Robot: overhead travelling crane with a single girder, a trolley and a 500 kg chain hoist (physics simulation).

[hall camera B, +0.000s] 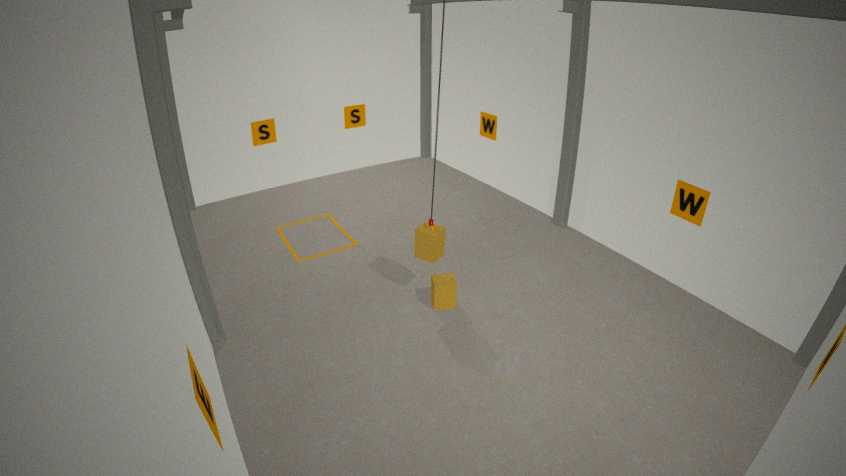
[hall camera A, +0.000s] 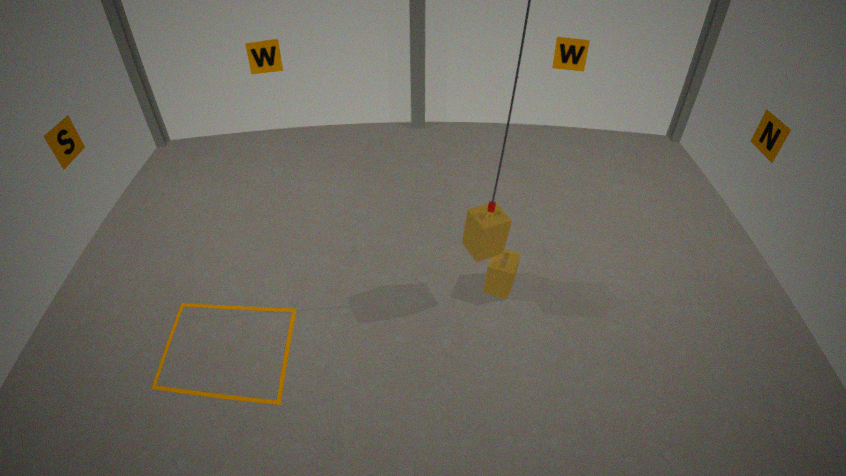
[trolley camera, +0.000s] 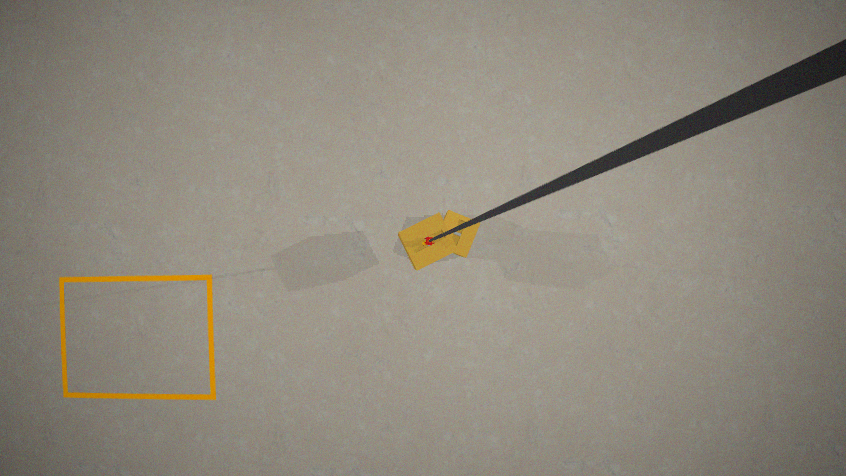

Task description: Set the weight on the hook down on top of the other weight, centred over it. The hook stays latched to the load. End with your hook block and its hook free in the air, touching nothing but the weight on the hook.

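Note:
My red hook block (hall camera A: 491,206) (hall camera B: 431,222) (trolley camera: 428,240) sits at the top of the larger yellow weight (hall camera A: 485,236) (hall camera B: 429,243) (trolley camera: 416,254), which hangs in the air from the hook. The other, smaller yellow weight (hall camera A: 499,281) (hall camera B: 443,293) (trolley camera: 469,241) stands upright on the floor. The hanging weight is off to the left of it in all views, and in the trolley view it covers the standing weight's left part. In hall camera B a gap shows between them. Their sides are turned differently. The latch itself is too small to see.
The chain (hall camera A: 505,136) (trolley camera: 650,143) leans, its lower end to the left in hall camera A. A yellow outlined rectangle (hall camera A: 286,356) (hall camera B: 327,251) (trolley camera: 211,337) lies on the floor to the left. Walls with lettered signs and grey columns stand around the hall.

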